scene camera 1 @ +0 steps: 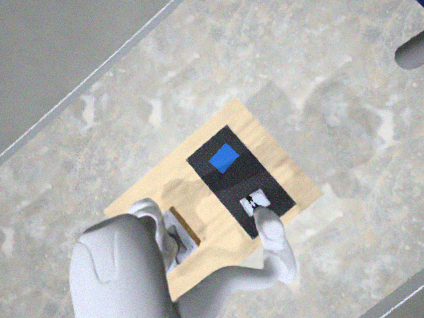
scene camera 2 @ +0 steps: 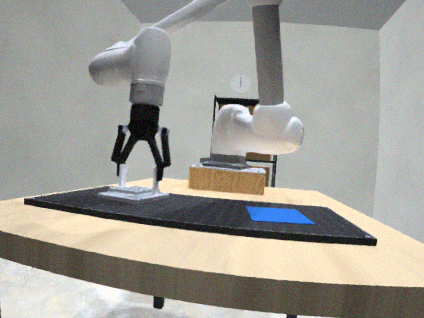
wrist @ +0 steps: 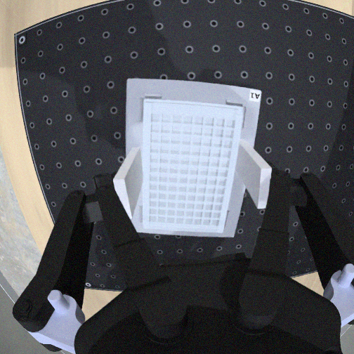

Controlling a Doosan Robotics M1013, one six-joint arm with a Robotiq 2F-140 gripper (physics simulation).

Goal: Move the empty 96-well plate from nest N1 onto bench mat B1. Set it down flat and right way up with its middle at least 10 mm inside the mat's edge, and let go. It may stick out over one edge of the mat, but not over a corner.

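Frame: origin at the arm's base, x ahead, y left, z up, level; centimetres.
Seen in the pictures: gripper, between the fingertips: (scene camera 2: 138, 192); arm's base, origin of its link: (scene camera 1: 168, 244) (scene camera 2: 227, 167).
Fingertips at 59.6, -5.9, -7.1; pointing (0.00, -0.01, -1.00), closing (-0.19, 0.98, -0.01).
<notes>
Offsets run from my fingertips to a thing's top centre, as dx, dy, dz. "pt": to the spot under its first point. Level surfaces: height alone.
The white 96-well plate @(+1.2, +0.0, +1.3) (scene camera 2: 133, 190) (wrist: 190, 165) lies flat and right way up in the pale grey nest N1 @(pt +7.4, -2.8, +1.4) (scene camera 1: 267, 202) (scene camera 2: 106, 194) (wrist: 135, 100); a label A1 shows on the nest's corner in the wrist view. My gripper (scene camera 2: 139, 184) (wrist: 189, 158) points straight down over it. Its two white finger pads stand against the plate's two long sides, shut on the plate, which is seated in the nest. In scene camera 1 the arm hides part of the plate and nest. The blue bench mat B1 @(dz -1.2) (scene camera 1: 224, 157) (scene camera 2: 280, 215) lies flat, apart from the nest.
Nest and mat are both on a black perforated board @(dz -1.4) (scene camera 1: 220, 186) (scene camera 2: 200, 212) (wrist: 220, 62) on the wooden table @(dz -2.7) (scene camera 1: 150, 192) (scene camera 2: 210, 260). The arm's base stands on a wooden block (scene camera 2: 226, 181) behind the board. A dark shelf rack (scene camera 2: 215, 115) stands farther back.
</notes>
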